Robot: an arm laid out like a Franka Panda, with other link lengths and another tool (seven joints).
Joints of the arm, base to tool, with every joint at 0 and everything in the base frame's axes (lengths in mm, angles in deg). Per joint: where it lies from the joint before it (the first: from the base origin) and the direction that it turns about. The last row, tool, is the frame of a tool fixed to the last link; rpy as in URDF.
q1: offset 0 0 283.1 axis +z
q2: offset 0 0 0 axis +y
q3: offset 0 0 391.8 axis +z
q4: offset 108.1 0 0 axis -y
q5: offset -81.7 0 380.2 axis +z
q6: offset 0 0 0 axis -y
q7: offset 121.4 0 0 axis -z
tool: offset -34 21 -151.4 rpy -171.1 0 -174.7
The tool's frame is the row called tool.
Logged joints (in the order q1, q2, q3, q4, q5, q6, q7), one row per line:
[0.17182 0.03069 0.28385 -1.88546 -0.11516 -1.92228 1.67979]
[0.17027 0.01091 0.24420 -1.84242 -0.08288 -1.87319 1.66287]
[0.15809 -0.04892 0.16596 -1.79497 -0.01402 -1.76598 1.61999]
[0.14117 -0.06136 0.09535 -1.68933 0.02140 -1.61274 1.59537]
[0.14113 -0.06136 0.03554 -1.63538 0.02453 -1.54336 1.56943]
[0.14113 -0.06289 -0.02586 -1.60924 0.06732 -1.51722 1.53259]
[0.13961 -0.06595 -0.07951 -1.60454 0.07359 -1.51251 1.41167]
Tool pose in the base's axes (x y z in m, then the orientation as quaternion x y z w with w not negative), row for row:
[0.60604 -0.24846 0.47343 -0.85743 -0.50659 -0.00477 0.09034]
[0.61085 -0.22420 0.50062 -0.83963 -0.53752 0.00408 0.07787]
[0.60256 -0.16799 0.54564 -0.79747 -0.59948 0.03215 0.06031]
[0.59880 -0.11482 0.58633 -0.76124 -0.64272 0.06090 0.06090]
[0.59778 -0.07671 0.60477 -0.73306 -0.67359 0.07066 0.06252]
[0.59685 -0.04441 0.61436 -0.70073 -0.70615 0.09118 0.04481]
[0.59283 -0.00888 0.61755 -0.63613 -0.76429 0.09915 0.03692]
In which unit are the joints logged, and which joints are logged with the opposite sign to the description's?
The joints are logged in radians. Opposite sign: q1, q3, q5, q6.
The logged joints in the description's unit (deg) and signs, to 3 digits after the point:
[-9.845 1.758 -16.263 -108.029 6.598 110.139 96.245]
[-9.756 0.625 -13.992 -105.563 4.749 107.326 95.275]
[-9.058 -2.803 -9.509 -102.844 0.803 101.183 92.819]
[-8.088 -3.516 -5.463 -96.791 -1.226 92.403 91.408]
[-8.086 -3.516 -2.036 -93.700 -1.405 88.428 89.922]
[-8.086 -3.603 1.482 -92.203 -3.857 86.930 87.811]
[-7.999 -3.779 4.556 -91.933 -4.216 86.660 80.883]

